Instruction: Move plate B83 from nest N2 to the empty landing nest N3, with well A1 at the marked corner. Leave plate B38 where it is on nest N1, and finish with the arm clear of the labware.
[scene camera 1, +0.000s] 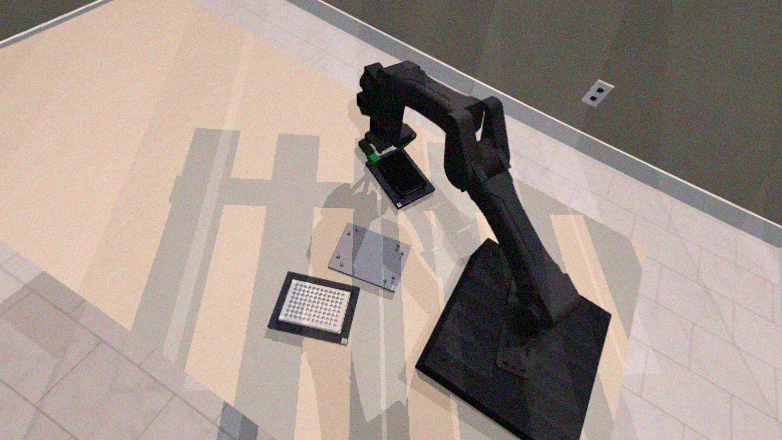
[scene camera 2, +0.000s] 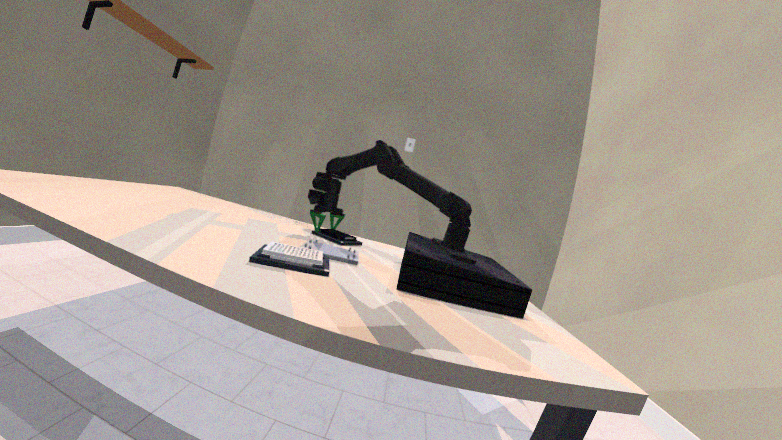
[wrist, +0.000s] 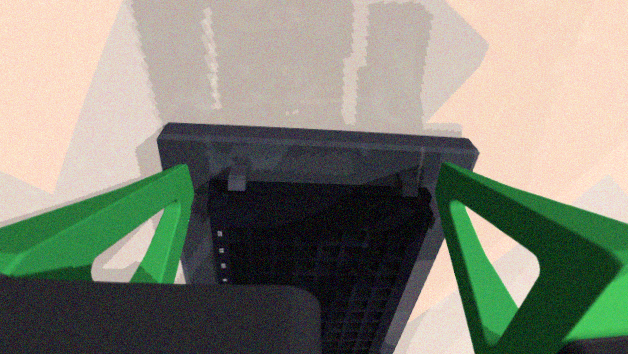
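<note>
A black well plate (scene camera 1: 401, 172) (wrist: 320, 220) sits on a dark nest (scene camera 1: 425, 190) (wrist: 310, 159) at the back of the table. My gripper (scene camera 1: 389, 153) (scene camera 2: 325, 229) (wrist: 314, 177) is open over its far end, with one green finger on each long side and gaps between the fingertips and the plate. A white well plate (scene camera 1: 314, 306) (scene camera 2: 292, 253) sits on another dark nest (scene camera 1: 349, 314) (scene camera 2: 289, 266). The grey nest (scene camera 1: 371, 256) (scene camera 2: 341, 252) between them is empty, with small pins showing. Plate names are not readable. The gripper body hides the black plate's near end in the wrist view.
The arm's black base block (scene camera 1: 464, 350) (scene camera 2: 459, 279) stands to the right of the nests. The arm reaches over from it to the black plate. A wall stands behind the table, with a wooden shelf (scene camera 2: 153, 33) high at the left.
</note>
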